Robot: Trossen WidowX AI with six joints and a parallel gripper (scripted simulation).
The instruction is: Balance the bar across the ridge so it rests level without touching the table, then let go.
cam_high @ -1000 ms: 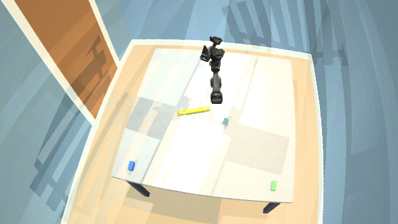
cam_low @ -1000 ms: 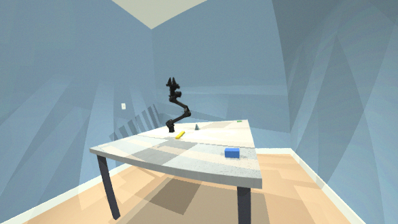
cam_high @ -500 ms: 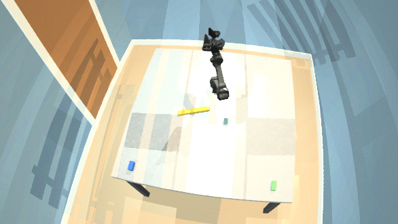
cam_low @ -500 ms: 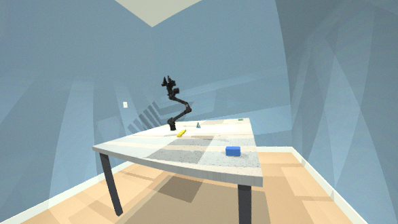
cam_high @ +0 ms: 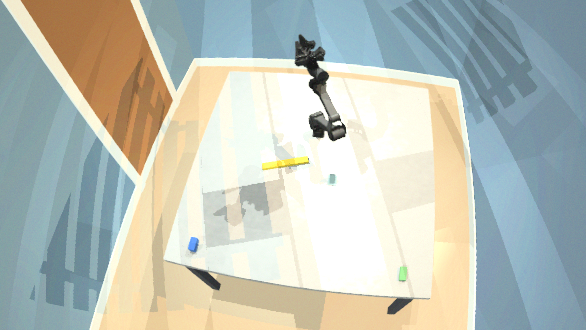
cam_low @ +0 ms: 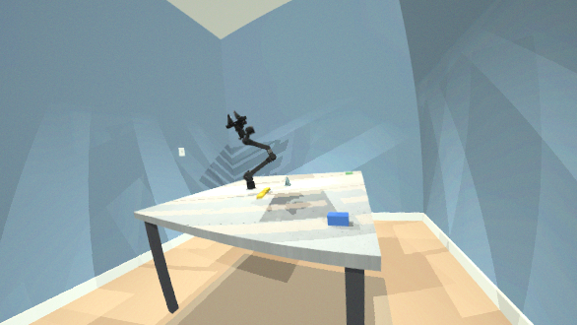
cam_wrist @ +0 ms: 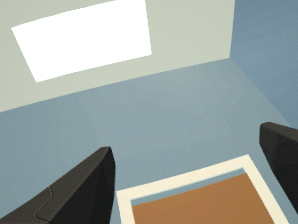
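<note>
The yellow bar lies 61 cm below my gripper tip, 27 cm ahead of it and 6 cm to the right of it. From my gripper tip the other things lie so: green block (79 cm ahead, 61 cm below, 58 cm to the left); blue block (79 cm ahead, 61 cm below, 42 cm to the right).
</note>
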